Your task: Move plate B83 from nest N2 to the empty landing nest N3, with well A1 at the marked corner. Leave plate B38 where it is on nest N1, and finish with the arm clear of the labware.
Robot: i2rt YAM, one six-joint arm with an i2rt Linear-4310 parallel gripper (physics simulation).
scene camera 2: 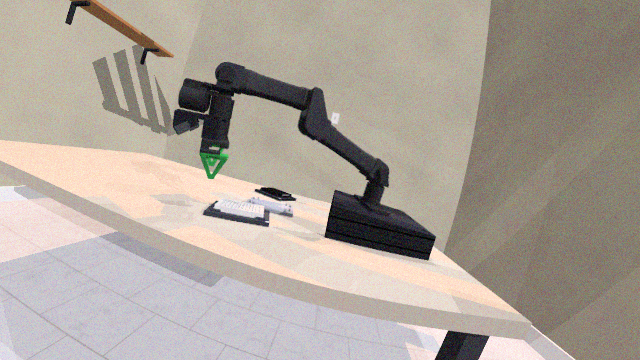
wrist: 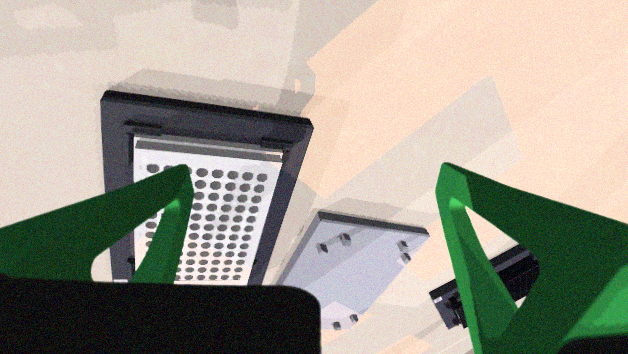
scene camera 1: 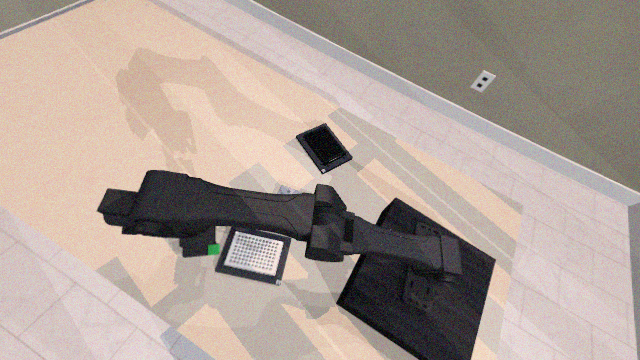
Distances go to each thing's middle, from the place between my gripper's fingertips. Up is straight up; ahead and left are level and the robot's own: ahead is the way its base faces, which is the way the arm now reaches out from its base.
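Labels:
There is the white well plate [scene camera 1: 248,252], and my hand is 11 cm past it, 8 cm above it and 1 cm to the right of it. As for the grey nest [wrist: 346,262], I find it 17 cm behind my hand, and it is 14 cm to the right of my hand and 8 cm below it as well.

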